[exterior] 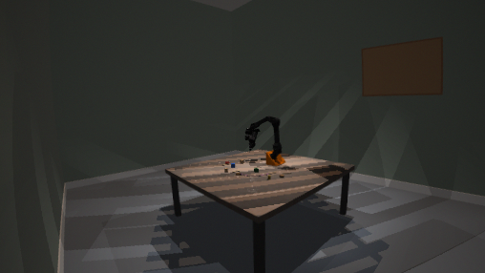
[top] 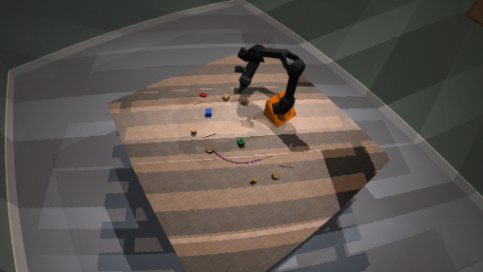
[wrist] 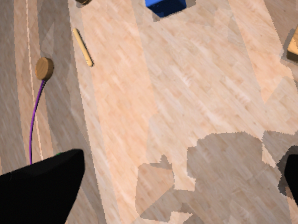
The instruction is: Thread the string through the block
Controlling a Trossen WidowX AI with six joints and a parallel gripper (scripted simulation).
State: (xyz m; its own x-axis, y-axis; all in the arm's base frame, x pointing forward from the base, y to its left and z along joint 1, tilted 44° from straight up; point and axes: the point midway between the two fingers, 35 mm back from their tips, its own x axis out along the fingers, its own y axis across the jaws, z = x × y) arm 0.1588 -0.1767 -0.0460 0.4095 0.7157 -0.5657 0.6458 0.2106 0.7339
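The green wooden block is 220 mm to the left of my gripper tip, 140 mm below it and 120 mm ahead of it. From my gripper tip the other things lie so: tan cube 140 mm below, 110 mm to the right, 20 mm ahead; then blue cube 180 mm ahead, 140 mm below, 50 mm to the right; then red piece 200 mm to the right, 150 mm below, 130 mm ahead.
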